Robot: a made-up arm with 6 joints.
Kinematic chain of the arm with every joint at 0, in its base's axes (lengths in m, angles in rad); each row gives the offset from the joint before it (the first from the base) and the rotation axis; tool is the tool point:
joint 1: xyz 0 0 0.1 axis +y
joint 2: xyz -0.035 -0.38 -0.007 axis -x
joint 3: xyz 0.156 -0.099 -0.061 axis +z
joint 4: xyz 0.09 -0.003 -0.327 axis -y
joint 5: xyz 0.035 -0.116 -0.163 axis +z
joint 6: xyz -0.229 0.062 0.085 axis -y
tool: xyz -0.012 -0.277 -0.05
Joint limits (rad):
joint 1: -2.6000..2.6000
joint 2: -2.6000..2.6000
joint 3: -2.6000..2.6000
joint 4: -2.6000..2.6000
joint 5: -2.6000..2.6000
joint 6: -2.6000..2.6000
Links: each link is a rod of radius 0.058 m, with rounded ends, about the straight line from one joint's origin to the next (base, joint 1, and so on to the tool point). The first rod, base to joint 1, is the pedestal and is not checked.
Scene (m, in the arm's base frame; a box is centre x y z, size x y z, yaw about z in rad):
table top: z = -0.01
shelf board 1: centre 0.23 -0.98 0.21 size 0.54 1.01 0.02 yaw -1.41
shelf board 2: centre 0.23 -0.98 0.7 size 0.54 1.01 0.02 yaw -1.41
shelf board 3: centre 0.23 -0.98 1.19 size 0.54 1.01 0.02 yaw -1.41
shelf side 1: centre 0.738 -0.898 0.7 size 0.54 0.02 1 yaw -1.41
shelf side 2: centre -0.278 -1.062 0.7 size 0.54 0.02 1 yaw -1.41
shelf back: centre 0.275 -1.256 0.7 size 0.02 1.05 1 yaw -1.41
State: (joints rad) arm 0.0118 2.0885 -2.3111 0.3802 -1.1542 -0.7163
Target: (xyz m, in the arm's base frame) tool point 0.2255 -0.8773 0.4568
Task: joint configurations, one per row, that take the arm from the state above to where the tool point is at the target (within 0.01 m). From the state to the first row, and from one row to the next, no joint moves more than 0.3 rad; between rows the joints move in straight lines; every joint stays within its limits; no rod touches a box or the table.
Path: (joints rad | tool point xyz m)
1: 0.0294 2.1047 -2.3388 0.5232 -1.1642 -0.7025 | 0.2255 -0.8773 0.4568

